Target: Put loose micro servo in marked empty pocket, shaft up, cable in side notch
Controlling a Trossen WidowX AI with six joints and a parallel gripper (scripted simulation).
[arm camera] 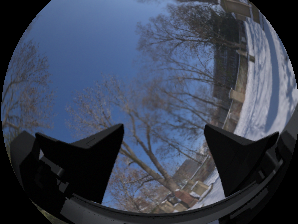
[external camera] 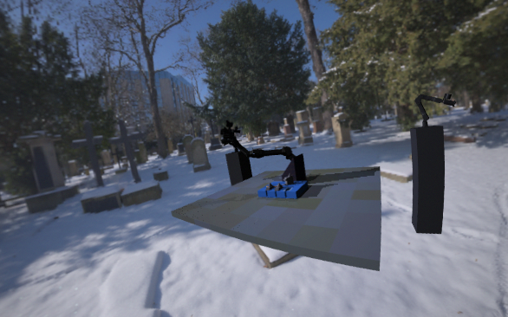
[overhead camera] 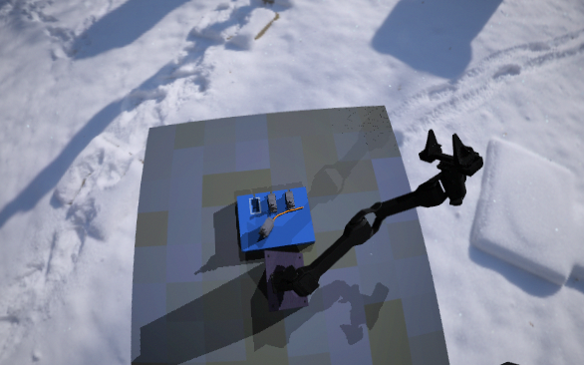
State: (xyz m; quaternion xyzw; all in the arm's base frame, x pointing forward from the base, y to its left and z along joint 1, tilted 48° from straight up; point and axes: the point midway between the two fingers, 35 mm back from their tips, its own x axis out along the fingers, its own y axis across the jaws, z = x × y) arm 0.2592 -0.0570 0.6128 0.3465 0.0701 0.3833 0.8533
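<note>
Now: gripper tip 2 cm past the blue deck, 46 cm to the right of it and 58 cm above it.
</note>
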